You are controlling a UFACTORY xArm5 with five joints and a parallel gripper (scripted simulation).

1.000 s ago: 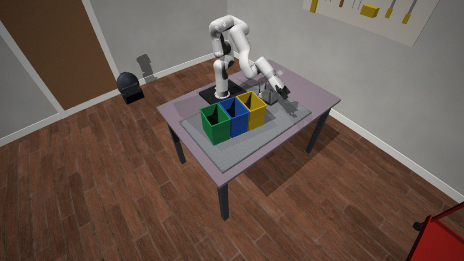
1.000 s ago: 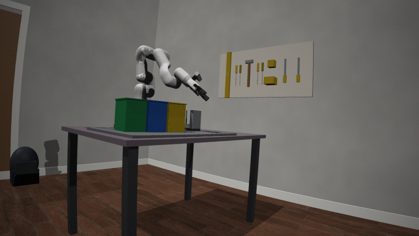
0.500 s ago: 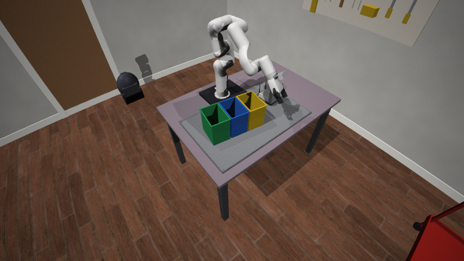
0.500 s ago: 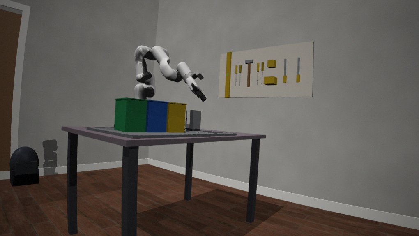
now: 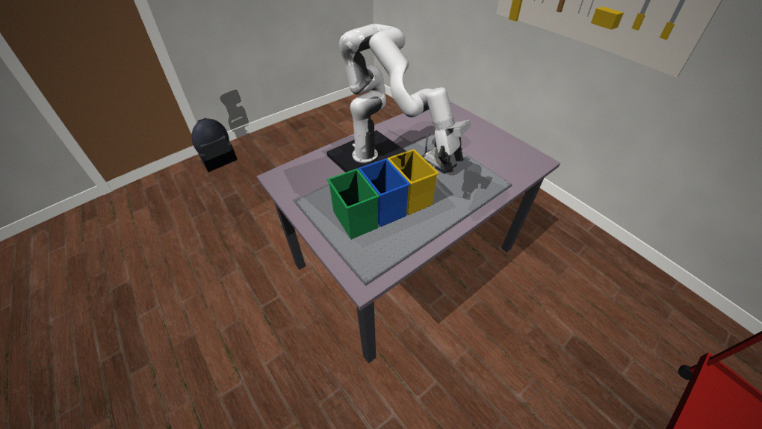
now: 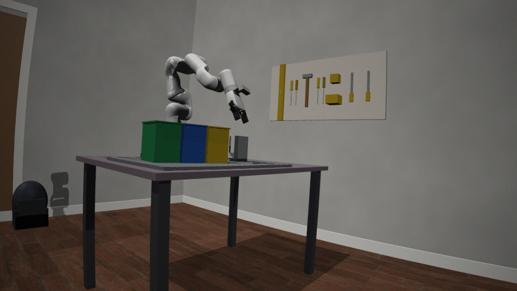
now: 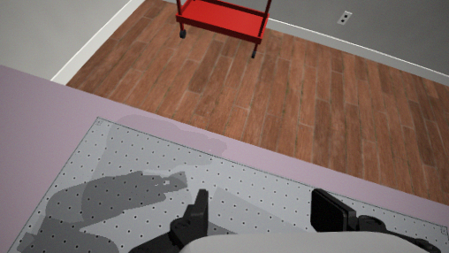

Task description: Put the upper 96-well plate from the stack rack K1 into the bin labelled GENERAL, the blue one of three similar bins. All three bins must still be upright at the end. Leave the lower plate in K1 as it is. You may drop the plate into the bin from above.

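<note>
Right now my hand is 22 cm past the 96-well plate, 19 cm to the right of it and 19 cm above it. The rest, counted from my hand: green bin 18 cm behind, 35 cm to the right, 14 cm below; then blue bin 16 cm behind, 22 cm to the right, 14 cm below; then yellow bin 13 cm behind, 9 cm to the right, 14 cm below.
</note>
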